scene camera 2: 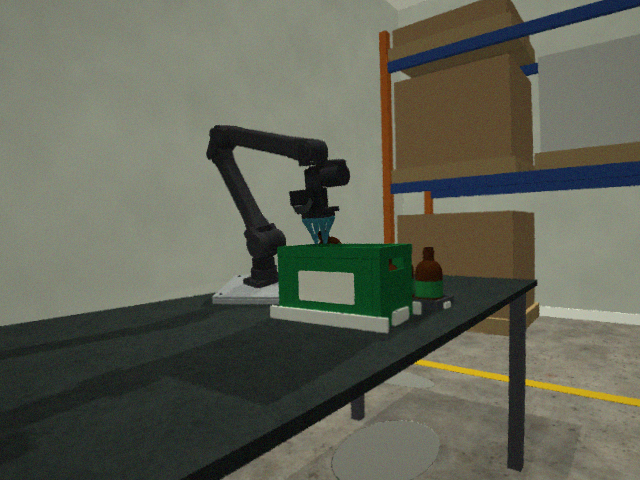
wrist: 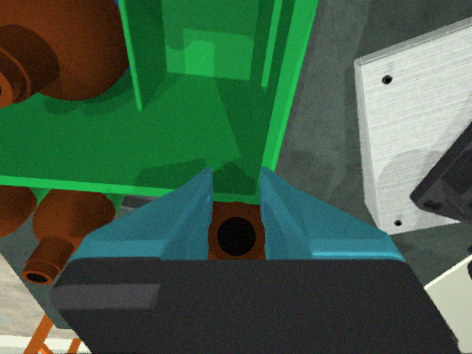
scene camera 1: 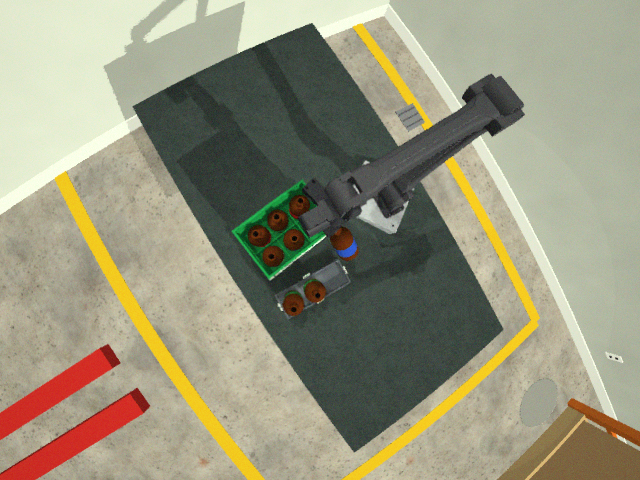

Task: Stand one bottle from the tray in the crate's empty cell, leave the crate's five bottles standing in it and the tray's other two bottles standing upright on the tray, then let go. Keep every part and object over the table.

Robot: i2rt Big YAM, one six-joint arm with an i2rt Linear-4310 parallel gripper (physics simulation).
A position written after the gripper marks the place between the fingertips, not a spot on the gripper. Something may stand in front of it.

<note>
In view: the gripper (scene camera 2: pixel 320 243), a green-labelled bottle (scene camera 2: pixel 428 274) and a green-labelled bottle (wrist: pixel 63 218).
The gripper is seen too in the wrist view (wrist: pixel 236 177).
</note>
